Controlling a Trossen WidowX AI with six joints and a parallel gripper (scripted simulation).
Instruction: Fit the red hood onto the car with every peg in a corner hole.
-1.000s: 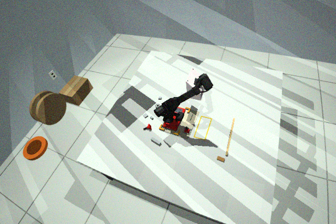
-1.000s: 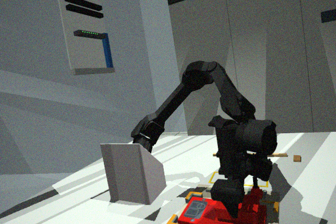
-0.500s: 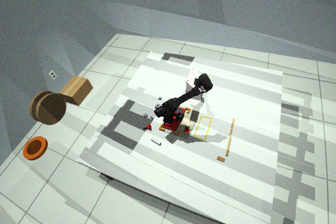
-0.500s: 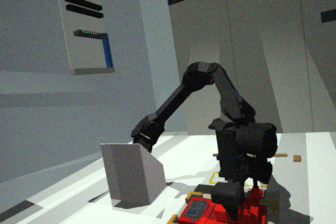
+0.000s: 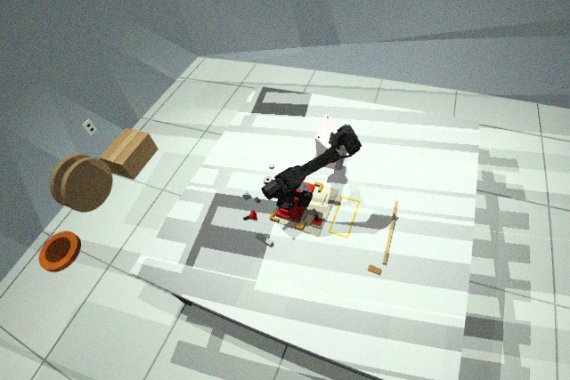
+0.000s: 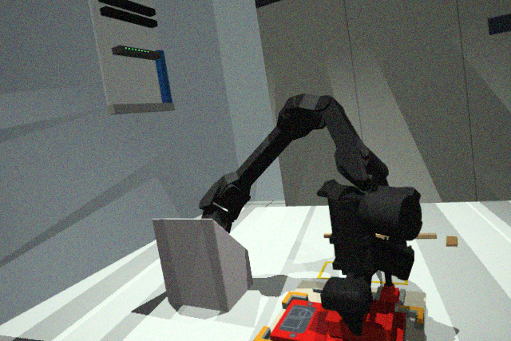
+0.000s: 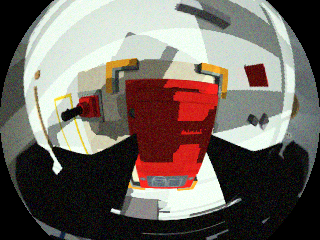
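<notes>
The red hood lies 10 mm above my gripper tip. The rest, counted from my gripper tip: grey engine block 10 mm below; then wooden stick 430 mm to the left, 30 mm below, 30 mm ahead.
</notes>
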